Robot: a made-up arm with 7 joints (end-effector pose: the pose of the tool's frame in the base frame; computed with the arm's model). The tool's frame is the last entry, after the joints.
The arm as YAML. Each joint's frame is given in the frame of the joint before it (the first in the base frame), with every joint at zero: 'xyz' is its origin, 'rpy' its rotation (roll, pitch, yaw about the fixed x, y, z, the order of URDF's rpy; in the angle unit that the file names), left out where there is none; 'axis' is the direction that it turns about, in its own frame. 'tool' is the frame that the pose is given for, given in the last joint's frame.
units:
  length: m
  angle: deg
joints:
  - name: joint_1
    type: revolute
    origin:
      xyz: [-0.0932, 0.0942, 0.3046]
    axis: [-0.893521, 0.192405, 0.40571]
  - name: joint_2
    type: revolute
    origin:
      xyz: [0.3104, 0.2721, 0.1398]
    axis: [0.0, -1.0, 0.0]
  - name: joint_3
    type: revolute
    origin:
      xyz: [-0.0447, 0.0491, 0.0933]
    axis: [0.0, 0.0, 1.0]
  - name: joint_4
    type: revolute
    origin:
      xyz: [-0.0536, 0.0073, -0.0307]
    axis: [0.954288, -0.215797, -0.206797]
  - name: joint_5
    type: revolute
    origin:
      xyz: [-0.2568, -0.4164, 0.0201]
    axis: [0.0, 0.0, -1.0]
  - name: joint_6
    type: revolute
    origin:
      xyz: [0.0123, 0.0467, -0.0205]
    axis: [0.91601, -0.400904, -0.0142]
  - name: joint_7
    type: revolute
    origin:
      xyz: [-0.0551, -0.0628, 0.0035]
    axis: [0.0, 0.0, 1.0]
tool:
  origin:
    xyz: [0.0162, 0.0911, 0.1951]
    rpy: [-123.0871, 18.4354, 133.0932]
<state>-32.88 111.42 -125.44 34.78 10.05 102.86 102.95</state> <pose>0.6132 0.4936 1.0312 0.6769 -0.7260 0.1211 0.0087</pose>
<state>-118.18 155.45 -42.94 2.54 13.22 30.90 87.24</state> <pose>0.7801 -0.3874 0.3516 0.7991 -0.5404 -0.1866 0.1859</pose>
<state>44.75 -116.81 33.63 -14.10 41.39 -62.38 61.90</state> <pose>0.4287 0.3503 0.1897 0.6528 0.0656 0.3710 0.6572</pose>
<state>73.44 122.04 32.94 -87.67 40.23 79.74 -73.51</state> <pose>-0.3164 -0.2416 0.0824 0.0078 0.7421 0.3072 0.5957</pose>
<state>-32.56 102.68 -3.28 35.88 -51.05 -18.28 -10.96</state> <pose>0.3840 0.1943 0.0332 0.6772 0.3161 0.0740 0.6603</pose>
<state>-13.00 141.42 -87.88 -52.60 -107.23 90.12 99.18</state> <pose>0.3814 0.4963 -0.0998 -0.2363 0.0522 0.1704 0.9552</pose>
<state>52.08 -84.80 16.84 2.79 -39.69 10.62 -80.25</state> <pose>0.4558 0.3621 0.4859 -0.2300 -0.0121 0.8585 0.4582</pose>
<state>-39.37 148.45 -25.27 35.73 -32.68 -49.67 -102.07</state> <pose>0.6218 0.1383 0.3427 -0.4544 0.0431 -0.8898 0.0042</pose>
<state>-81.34 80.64 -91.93 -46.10 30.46 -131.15 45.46</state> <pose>0.1751 0.1911 0.7359 0.2986 -0.7378 -0.1608 0.5837</pose>
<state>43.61 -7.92 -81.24 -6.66 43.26 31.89 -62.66</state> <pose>-0.4570 0.8005 0.3761 -0.9600 0.1952 -0.1999 0.0174</pose>
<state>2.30 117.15 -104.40 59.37 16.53 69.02 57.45</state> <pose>0.5320 0.9762 0.5315 0.3941 -0.4104 0.7843 0.2474</pose>
